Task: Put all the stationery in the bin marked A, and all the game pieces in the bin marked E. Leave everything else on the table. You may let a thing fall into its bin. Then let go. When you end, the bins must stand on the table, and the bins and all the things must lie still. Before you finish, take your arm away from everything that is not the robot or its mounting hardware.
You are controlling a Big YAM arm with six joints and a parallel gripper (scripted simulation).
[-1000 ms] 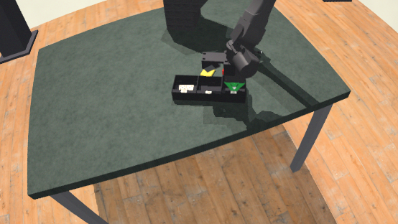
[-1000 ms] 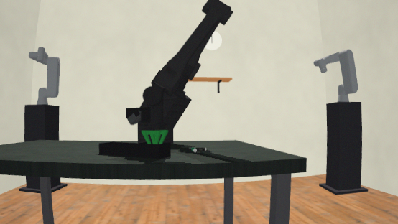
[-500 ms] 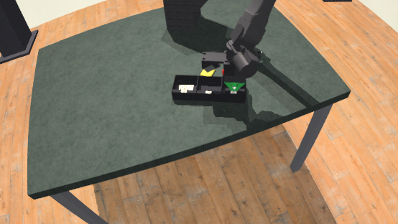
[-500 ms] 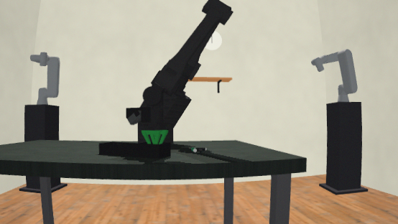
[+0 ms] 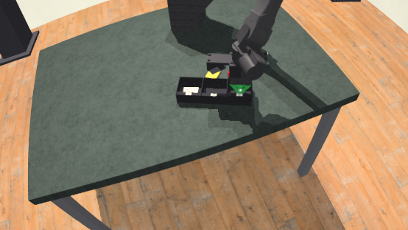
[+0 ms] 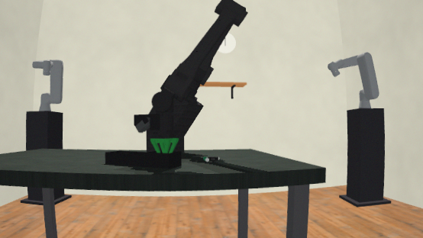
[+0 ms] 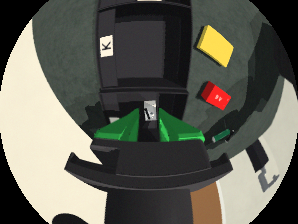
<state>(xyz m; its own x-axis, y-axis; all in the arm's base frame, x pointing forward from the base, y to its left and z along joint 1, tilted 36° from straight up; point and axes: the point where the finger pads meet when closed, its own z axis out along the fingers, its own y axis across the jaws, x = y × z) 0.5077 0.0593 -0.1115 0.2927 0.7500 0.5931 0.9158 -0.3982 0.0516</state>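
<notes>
My hand is 1 cm above the grey piece. Also, from my hand: red block: 12 cm behind, 1 cm to the left, 2 cm below; bin row: 2 cm behind, 8 cm to the right; yellow block: 12 cm behind, 7 cm to the right, 2 cm below.
</notes>
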